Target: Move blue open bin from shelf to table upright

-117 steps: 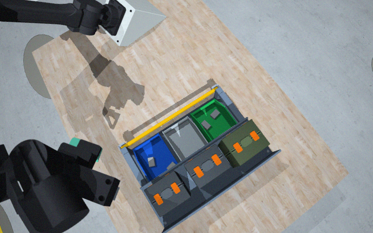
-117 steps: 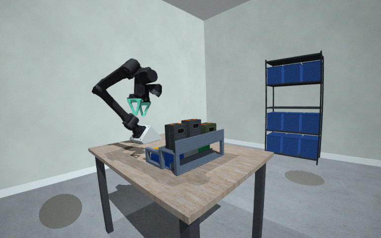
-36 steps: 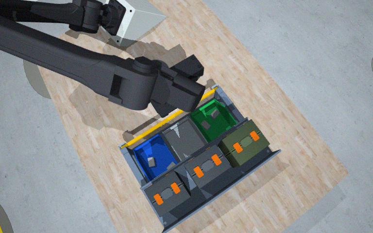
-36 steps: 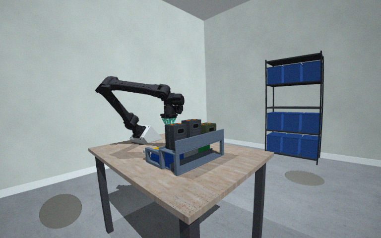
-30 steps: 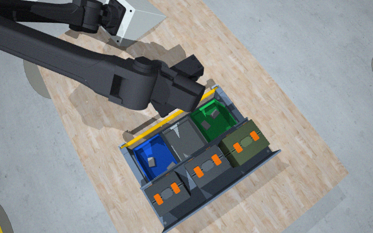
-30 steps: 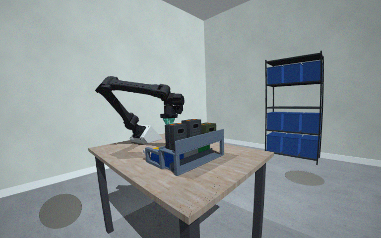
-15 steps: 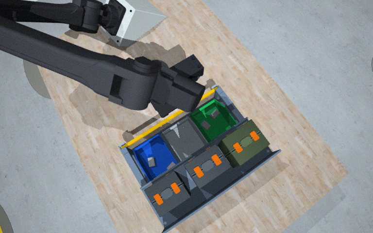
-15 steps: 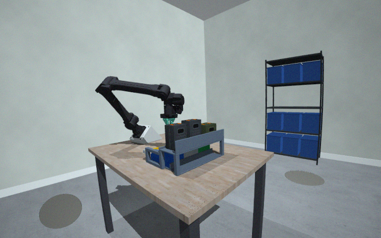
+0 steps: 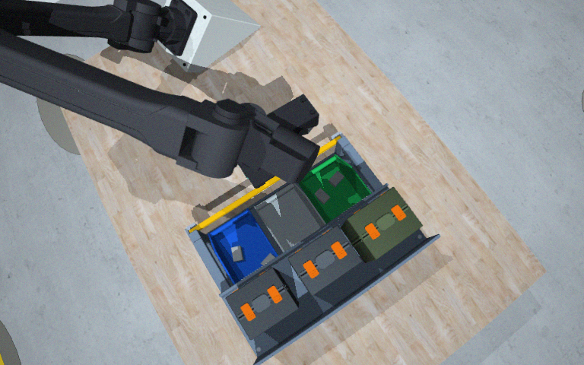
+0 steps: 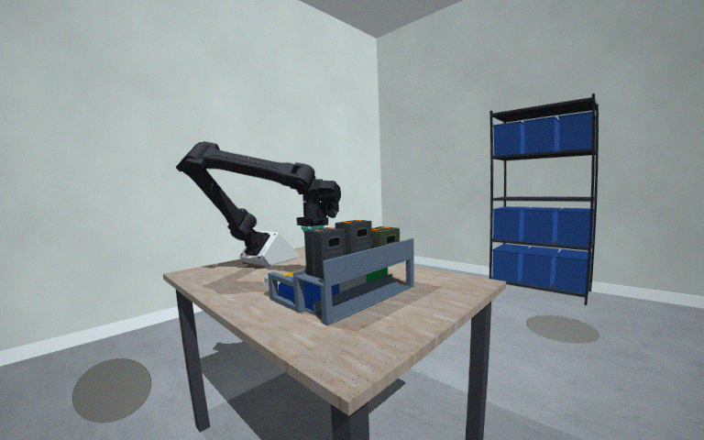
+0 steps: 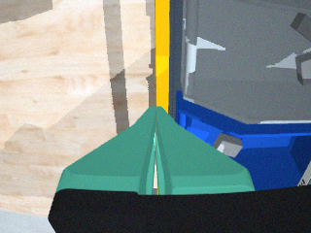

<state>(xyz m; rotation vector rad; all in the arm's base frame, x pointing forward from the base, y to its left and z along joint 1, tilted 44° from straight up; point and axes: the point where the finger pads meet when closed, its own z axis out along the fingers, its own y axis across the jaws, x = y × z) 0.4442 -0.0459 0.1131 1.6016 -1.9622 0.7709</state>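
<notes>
Right now my hand is 80 mm above the yellow rod. Also, from my hand: grey bin (110 mm ahead, 100 mm below, 20 mm to the right); blue open bin (130 mm to the right, 100 mm below, 90 mm ahead); green bin (130 mm ahead, 100 mm below, 90 mm to the left).
</notes>
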